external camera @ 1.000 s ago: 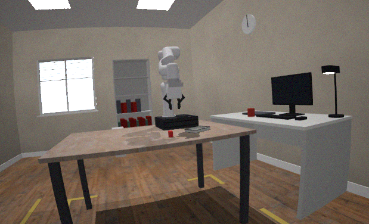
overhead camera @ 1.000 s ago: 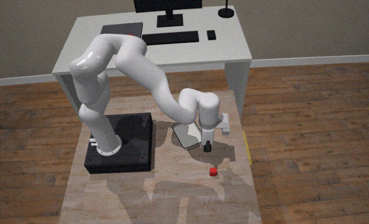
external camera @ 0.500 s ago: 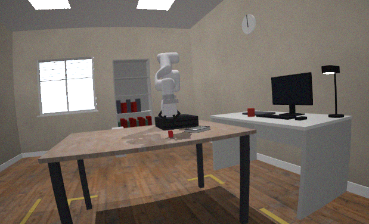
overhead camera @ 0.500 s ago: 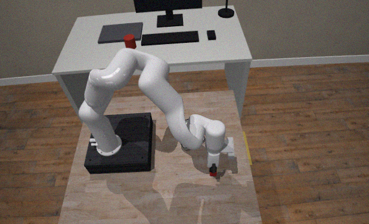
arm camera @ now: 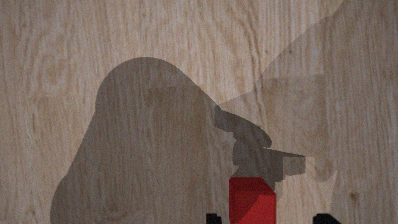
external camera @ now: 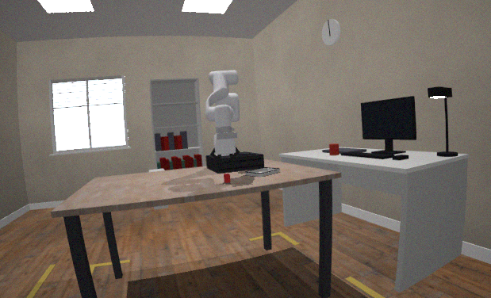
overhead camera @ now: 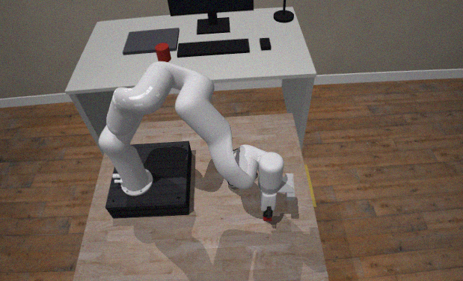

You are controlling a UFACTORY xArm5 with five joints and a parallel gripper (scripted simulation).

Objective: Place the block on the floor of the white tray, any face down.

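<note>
My hand is 70 mm above the red block. The rest, counted from my hand: white tray: 120 mm behind, 230 mm to the left, 70 mm below.
</note>
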